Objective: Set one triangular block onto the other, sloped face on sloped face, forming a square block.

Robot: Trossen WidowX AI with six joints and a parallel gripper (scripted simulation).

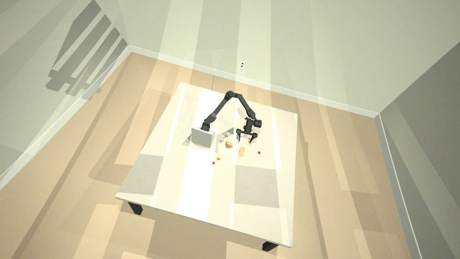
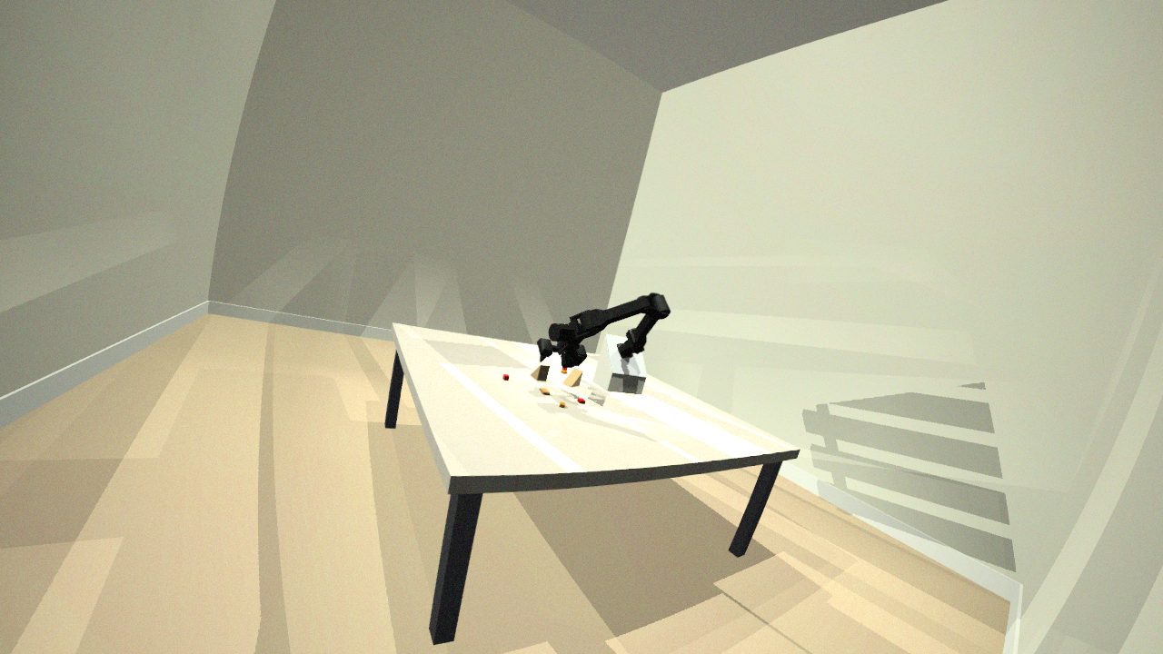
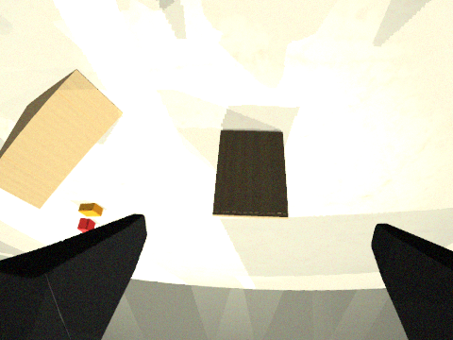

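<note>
My gripper tip is 1 cm past the triangular block, 5 cm to the left of it and 7 cm above it.
</note>
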